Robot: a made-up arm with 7 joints. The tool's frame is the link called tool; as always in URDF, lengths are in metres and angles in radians. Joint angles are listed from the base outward.
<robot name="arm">
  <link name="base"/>
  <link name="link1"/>
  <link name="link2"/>
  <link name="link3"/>
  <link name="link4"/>
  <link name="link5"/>
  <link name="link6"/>
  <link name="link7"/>
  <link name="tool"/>
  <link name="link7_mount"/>
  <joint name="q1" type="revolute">
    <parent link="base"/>
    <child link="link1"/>
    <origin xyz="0 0.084 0" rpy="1.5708 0 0"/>
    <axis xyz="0 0 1"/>
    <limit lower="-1.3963" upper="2"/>
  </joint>
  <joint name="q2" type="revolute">
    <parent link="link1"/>
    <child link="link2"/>
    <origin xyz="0 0 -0.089" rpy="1.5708 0 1.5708"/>
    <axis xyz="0 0 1"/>
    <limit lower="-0.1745" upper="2"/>
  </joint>
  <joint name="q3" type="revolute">
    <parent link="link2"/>
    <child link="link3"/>
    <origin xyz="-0.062 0 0" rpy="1.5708 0 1.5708"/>
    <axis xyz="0 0 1"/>
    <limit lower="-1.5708" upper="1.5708"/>
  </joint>
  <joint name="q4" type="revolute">
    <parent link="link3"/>
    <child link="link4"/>
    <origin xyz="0 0 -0.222" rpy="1.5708 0 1.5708"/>
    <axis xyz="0 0 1"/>
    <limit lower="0" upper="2.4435"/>
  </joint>
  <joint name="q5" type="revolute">
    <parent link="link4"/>
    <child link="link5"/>
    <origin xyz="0 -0.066 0" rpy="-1.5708 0 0"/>
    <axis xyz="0 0 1"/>
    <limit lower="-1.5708" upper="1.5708"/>
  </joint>
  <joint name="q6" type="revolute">
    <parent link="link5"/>
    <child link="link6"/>
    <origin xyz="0 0 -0.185" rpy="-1.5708 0 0"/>
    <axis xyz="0 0 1"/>
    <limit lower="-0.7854" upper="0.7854"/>
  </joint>
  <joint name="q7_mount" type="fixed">
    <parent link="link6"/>
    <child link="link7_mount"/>
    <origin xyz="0 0 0"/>
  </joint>
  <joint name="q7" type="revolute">
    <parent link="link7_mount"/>
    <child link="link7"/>
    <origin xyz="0 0 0" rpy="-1.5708 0 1.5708"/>
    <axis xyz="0 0 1"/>
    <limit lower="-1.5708" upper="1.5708"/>
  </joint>
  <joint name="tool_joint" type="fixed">
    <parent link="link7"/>
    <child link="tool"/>
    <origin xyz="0 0 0" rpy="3.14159 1.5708 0"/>
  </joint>
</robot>
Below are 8 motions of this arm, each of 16 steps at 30 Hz.
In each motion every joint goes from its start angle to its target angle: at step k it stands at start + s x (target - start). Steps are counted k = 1, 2, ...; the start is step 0. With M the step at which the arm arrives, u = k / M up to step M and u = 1 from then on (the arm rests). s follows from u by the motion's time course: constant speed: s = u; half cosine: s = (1 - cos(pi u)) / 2; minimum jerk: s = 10 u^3 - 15 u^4 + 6 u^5.
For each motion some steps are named. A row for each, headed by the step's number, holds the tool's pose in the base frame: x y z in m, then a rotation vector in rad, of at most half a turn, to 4 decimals.
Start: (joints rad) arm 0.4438 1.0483 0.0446 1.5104 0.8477 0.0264 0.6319
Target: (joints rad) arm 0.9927 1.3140 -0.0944 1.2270 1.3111 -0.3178 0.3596
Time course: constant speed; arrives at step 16
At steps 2, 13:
2: 0.2857 0.4481 0.0015 -0.1318 -1.9625 -0.6142
13: 0.2467 0.5074 0.1089 0.0501 -2.5266 -0.2503

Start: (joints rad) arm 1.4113 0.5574 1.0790 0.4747 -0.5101 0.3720 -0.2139
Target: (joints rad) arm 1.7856 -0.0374 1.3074 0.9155 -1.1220 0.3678 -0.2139
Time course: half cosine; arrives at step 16
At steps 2, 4, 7, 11, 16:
2: 0.3852 0.5208 -0.0007 0.3685 -1.3334 1.2071
4: 0.3966 0.5023 0.0157 0.3686 -1.3654 1.1893
7: 0.4159 0.4575 0.0556 0.3736 -1.4329 1.1542
11: 0.4260 0.3895 0.1135 0.3921 -1.5091 1.1125
16: 0.4226 0.3487 0.1452 0.4100 -1.5414 1.0880

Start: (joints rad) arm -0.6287 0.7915 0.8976 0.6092 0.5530 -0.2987 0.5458
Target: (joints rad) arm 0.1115 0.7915 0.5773 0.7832 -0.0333 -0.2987 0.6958
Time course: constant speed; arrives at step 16
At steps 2, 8, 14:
2: -0.0507 0.5979 -0.2750 0.5621 -1.0172 0.2606
8: 0.0492 0.5881 -0.2798 0.4558 -1.1079 0.0194
14: 0.1460 0.5747 -0.2532 0.4218 -1.1883 -0.2434

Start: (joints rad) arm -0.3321 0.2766 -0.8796 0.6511 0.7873 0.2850 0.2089
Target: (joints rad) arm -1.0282 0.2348 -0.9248 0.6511 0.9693 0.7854 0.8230
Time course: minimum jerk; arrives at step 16
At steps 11, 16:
11: -0.3340 0.1719 -0.3814 -0.9201 1.1671 0.4358
16: -0.3797 0.1674 -0.3359 -0.9917 1.3489 0.6309

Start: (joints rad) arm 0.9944 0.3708 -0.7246 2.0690 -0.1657 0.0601 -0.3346
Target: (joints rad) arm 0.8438 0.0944 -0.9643 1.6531 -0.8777 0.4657 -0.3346
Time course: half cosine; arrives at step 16
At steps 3, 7, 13, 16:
3: 0.2692 0.0884 0.0187 0.2941 -2.8310 -0.7142
7: 0.2894 0.0570 -0.0129 0.5718 -2.6492 -0.7727
13: 0.3047 0.0024 -0.0707 0.9889 -2.3742 -0.8904
16: 0.3051 -0.0068 -0.0806 1.0554 -2.3339 -0.9098

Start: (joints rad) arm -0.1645 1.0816 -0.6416 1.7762 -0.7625 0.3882 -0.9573
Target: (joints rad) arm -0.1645 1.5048 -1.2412 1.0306 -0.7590 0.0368 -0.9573
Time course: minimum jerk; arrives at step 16
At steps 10, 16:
10: 0.0665 0.4956 -0.2864 1.0949 -0.9754 -2.1125
16: 0.0310 0.5718 -0.2388 0.9309 -0.6221 -2.3229

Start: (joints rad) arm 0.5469 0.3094 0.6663 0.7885 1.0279 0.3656 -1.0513
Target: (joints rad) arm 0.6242 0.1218 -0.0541 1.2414 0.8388 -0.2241 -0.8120
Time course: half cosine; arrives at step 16
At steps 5, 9, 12, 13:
5: 0.3587 0.3811 -0.2481 0.1821 -0.6564 1.6767
9: 0.3939 0.3029 -0.2036 0.1147 -1.1003 1.4997
12: 0.4048 0.2414 -0.1735 -0.0127 -1.3934 1.3562
13: 0.4055 0.2259 -0.1663 -0.0533 -1.4617 1.3195

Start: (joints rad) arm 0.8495 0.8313 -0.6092 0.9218 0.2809 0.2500 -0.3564
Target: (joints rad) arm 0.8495 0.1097 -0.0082 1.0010 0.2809 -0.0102 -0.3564
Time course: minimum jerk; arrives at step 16
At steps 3, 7, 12, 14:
3: 0.3982 0.4070 -0.1268 0.9400 -1.3274 -0.1051
7: 0.4296 0.3348 -0.1248 0.6479 -1.5668 0.0692
12: 0.4514 0.2357 -0.1177 0.1990 -1.7809 0.4225
14: 0.4526 0.2200 -0.1168 0.1259 -1.7973 0.4914

